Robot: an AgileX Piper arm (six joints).
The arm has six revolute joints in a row. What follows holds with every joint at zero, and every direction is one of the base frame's.
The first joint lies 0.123 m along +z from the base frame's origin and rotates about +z.
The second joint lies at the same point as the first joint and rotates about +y.
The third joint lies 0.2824 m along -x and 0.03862 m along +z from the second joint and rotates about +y.
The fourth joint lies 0.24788 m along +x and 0.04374 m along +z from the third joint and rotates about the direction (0.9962, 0, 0.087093).
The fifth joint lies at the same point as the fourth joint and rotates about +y.
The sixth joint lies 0.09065 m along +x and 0.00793 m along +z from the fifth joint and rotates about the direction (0.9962, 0, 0.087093).
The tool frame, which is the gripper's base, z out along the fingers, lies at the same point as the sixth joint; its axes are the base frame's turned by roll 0, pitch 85.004 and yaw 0 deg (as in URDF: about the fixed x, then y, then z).
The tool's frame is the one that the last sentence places.
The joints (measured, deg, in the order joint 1, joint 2, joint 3, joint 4, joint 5, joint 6), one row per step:
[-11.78 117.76 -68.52 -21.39 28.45 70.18]
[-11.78 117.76 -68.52 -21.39 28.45 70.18]
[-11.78 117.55 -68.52 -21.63 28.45 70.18]
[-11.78 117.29 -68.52 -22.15 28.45 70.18]
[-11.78 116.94 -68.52 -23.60 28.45 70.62]
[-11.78 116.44 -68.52 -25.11 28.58 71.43]
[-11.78 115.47 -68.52 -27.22 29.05 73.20]
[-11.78 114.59 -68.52 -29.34 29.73 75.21]
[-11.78 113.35 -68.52 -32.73 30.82 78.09]
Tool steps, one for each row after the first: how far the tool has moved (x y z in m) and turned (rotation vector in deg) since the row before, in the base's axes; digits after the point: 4 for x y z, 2 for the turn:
[0.0000 0.0000 0.0000 0.00 0.00 0.00]
[0.0001 -0.0002 0.0015 -0.21 -0.17 0.17]
[0.0001 -0.0004 0.0019 -0.42 -0.18 0.36]
[0.0001 -0.0011 0.0027 -0.97 -0.24 0.59]
[-0.0001 -0.0011 0.0037 -0.95 -0.35 0.25]
[-0.0006 -0.0017 0.0069 -1.24 -0.69 -0.34]
[-0.0009 -0.0017 0.0063 -1.20 -0.52 -0.65]
[-0.0015 -0.0028 0.0091 -2.03 -0.65 -0.79]

